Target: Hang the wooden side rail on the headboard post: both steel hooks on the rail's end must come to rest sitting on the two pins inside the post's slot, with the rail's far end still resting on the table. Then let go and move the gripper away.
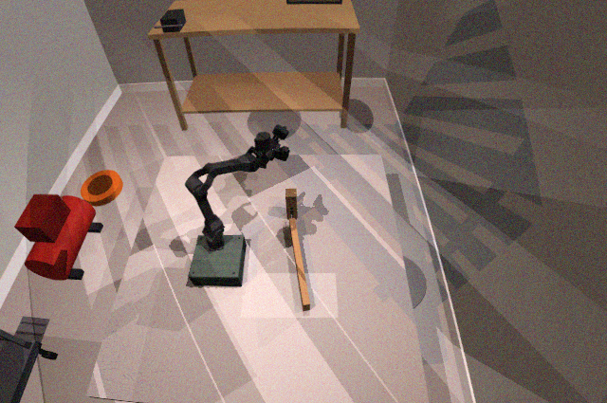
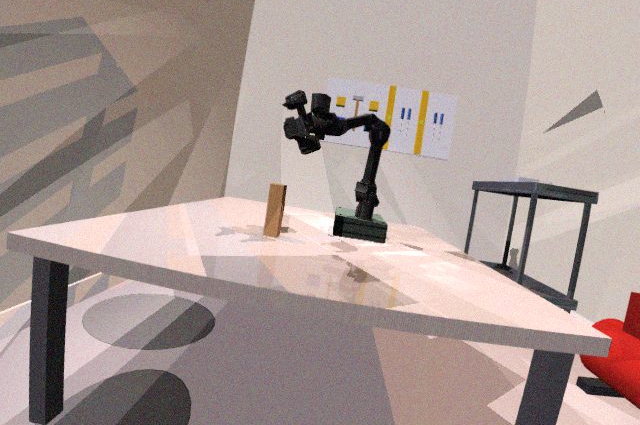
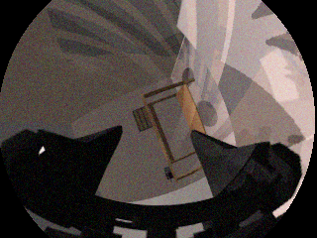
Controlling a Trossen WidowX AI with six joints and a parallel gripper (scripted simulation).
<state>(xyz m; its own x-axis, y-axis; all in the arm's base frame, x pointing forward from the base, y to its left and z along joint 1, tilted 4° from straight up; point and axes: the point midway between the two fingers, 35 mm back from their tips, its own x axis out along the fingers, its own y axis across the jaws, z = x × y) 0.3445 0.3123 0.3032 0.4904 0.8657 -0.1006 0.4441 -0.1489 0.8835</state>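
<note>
The wooden headboard post lies 29 cm below my gripper tip, 20 cm to the right of it and 1 cm ahead of it.
</note>
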